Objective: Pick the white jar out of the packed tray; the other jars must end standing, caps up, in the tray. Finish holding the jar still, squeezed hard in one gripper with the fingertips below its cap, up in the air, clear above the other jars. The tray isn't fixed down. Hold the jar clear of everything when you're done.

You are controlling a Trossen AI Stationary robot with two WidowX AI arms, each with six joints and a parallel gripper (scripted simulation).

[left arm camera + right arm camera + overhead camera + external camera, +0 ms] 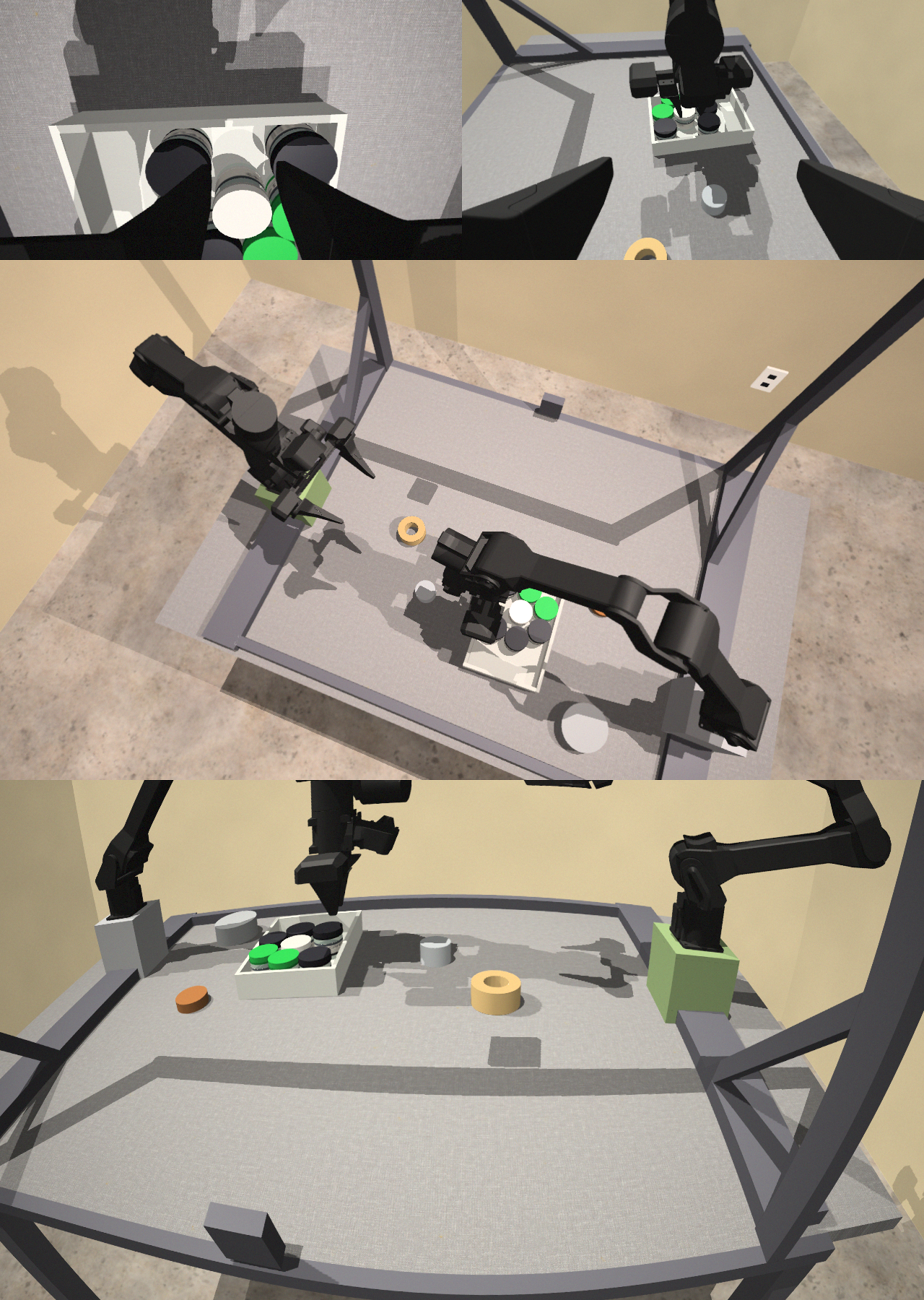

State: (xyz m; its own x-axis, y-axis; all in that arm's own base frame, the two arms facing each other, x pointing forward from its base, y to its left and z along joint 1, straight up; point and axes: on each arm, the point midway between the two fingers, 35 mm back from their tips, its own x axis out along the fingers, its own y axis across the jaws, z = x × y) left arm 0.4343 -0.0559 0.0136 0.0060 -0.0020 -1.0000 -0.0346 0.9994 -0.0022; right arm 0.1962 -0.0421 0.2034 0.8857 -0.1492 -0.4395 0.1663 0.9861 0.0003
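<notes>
The green-capped jar is 100 mm to the left of my left hand, 100 mm below it and 40 mm behind it. Also, from my left hand: white jar 100 mm below, 60 mm to the left, 10 mm behind; grey cylinder 130 mm to the right, 110 mm below, 40 mm ahead; black-capped jar 110 mm to the left, 100 mm below.
</notes>
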